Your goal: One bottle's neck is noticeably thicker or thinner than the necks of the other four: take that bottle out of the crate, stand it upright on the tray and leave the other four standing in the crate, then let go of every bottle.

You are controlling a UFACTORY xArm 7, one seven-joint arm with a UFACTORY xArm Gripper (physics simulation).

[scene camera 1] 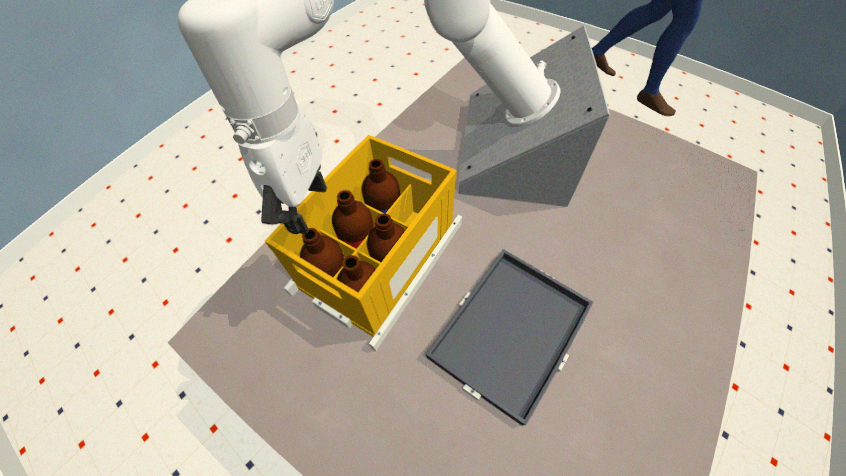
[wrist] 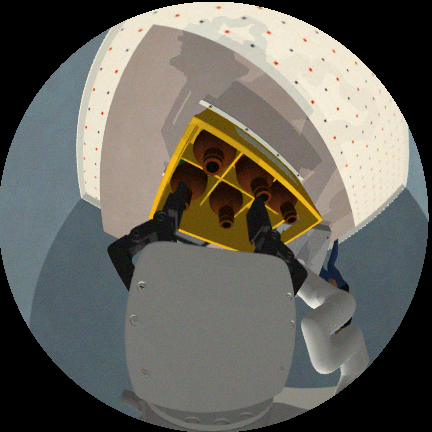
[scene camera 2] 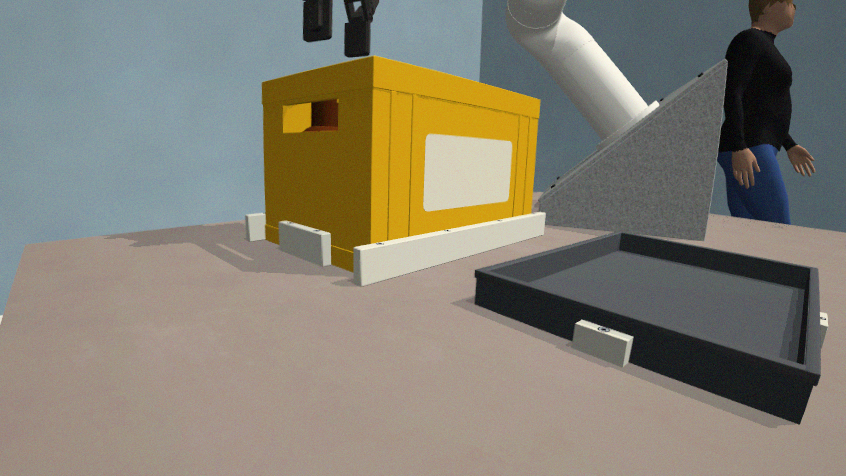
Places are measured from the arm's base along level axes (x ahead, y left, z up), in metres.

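Where they show: gripper, fingertip midpoint: (scene camera 1: pixel 308 210) (wrist: pixel 218 198) (scene camera 2: pixel 338 48); arm's base, origin of the base link: (scene camera 1: pixel 532 104) (scene camera 2: pixel 628 128).
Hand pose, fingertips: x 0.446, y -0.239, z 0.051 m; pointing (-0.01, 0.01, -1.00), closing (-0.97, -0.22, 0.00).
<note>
Things, the pixels of their top centre, and the offset from my fingertips. "spot": a spot on its surface instead.
- yellow crate, middle of its top: (scene camera 2: pixel 411 88) (scene camera 1: pixel 364 203) (wrist: pixel 242 219) dx -0.066, dy +0.051, dz -0.038 m
- far-left bottle, middle of its top: (scene camera 2: pixel 325 93) (wrist: pixel 212 166) (scene camera 1: pixel 309 234) dx +0.013, dy -0.006, dz -0.050 m
- front bottle, middle of its top: (scene camera 1: pixel 350 262) (wrist: pixel 180 205) dx +0.031, dy +0.080, dz -0.050 m
- middle-left bottle, middle of its top: (wrist: pixel 262 197) (scene camera 1: pixel 344 195) dx -0.076, dy +0.005, dz -0.050 m
- middle-right bottle, middle of its top: (scene camera 1: pixel 383 219) (wrist: pixel 225 224) dx -0.056, dy +0.089, dz -0.050 m
- back bottle, middle of its top: (scene camera 1: pixel 375 163) (wrist: pixel 291 219) dx -0.162, dy +0.020, dz -0.050 m
- grey tray, surface spot: (scene camera 2: pixel 650 290) (scene camera 1: pixel 504 328) spot: dx -0.022, dy +0.325, dz -0.207 m
My gripper (scene camera 1: pixel 312 207) (scene camera 2: pixel 337 46) (wrist: pixel 218 198) is open and empty, with its fingertips above the crate's rim at the far-left side. Five brown bottles stand upright in the yellow crate (scene camera 1: pixel 408 260) (scene camera 2: pixel 319 177). The far-left bottle (scene camera 1: pixel 321 255) (wrist: pixel 214 147) is closest under the fingers in scene camera 1. The others are the front bottle (scene camera 1: pixel 354 275) (wrist: pixel 189 180), middle-left bottle (scene camera 1: pixel 351 222) (wrist: pixel 250 172), middle-right bottle (scene camera 1: pixel 385 239) (wrist: pixel 226 199) and back bottle (scene camera 1: pixel 380 189) (wrist: pixel 284 202). I cannot tell which neck differs. The grey tray (scene camera 1: pixel 508 331) (scene camera 2: pixel 650 290) holds no bottle.
White rails (scene camera 1: pixel 417 281) (scene camera 2: pixel 449 245) stand against the crate's foot. Small white blocks (scene camera 1: pixel 472 390) (scene camera 2: pixel 602 343) sit beside the tray. The arm's grey sloped base (scene camera 1: pixel 526 159) (scene camera 2: pixel 650 177) is behind them. A person (scene camera 1: pixel 668 47) (scene camera 2: pixel 760 106) stands beyond the base.
</note>
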